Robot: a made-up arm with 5 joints.
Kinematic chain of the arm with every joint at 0, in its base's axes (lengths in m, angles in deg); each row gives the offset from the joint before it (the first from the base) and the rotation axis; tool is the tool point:
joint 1: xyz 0 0 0.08 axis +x
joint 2: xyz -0.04 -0.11 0 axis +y
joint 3: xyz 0.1 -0.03 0 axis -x
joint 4: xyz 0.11 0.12 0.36 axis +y
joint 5: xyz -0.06 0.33 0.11 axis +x
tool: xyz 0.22 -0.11 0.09
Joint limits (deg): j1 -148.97..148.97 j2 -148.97..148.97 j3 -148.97..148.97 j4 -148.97..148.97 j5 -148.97..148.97
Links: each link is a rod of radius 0.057 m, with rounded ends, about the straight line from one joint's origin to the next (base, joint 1, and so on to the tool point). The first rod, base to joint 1, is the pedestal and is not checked.
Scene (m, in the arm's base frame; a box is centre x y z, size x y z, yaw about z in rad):
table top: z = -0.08
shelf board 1: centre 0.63 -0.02 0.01 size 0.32 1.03 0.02 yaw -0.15
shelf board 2: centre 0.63 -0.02 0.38 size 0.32 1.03 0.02 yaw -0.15
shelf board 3: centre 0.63 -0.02 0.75 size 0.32 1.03 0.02 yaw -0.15
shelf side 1: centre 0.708 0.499 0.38 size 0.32 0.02 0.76 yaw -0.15
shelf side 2: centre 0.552 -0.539 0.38 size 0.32 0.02 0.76 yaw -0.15
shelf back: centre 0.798 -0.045 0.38 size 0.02 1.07 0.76 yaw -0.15
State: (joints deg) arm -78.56 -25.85 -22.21 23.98 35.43
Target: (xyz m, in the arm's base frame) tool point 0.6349 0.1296 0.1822
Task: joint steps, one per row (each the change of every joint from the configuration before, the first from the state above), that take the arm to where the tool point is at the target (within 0.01 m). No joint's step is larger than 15 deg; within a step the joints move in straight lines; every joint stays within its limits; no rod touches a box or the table.
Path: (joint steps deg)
1: 0.68 13.05 -1.13 0.10 -4.12
2: 0.67 13.04 -1.13 0.11 -4.11
3: 0.68 13.05 -1.14 0.10 -4.12
4: 0.67 13.04 -1.13 0.10 -4.11
5: 0.68 13.05 -1.13 0.11 -4.12

